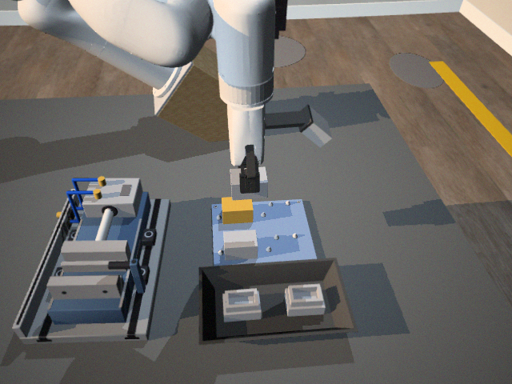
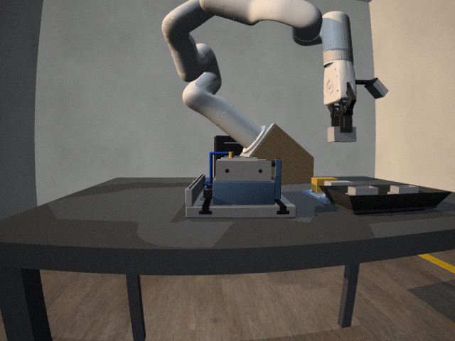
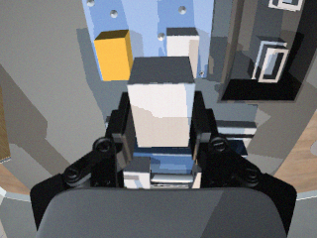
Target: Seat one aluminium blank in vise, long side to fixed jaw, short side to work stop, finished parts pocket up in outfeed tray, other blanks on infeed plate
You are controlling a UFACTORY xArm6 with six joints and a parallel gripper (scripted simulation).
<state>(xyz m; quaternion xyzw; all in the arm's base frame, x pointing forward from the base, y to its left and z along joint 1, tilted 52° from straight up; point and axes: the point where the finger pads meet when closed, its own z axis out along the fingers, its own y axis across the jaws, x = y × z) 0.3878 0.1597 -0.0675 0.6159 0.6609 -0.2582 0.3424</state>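
Right now my hand is 260 mm to the left of the fixed jaw, 130 mm short of it and 100 mm above it. Round my hand: work stop rod (210 mm to the right, 100 mm ahead, 90 mm below); brass blank (150 mm below, 70 mm behind, 20 mm to the right); blue infeed plate (180 mm below, 30 mm to the left, 20 mm behind).
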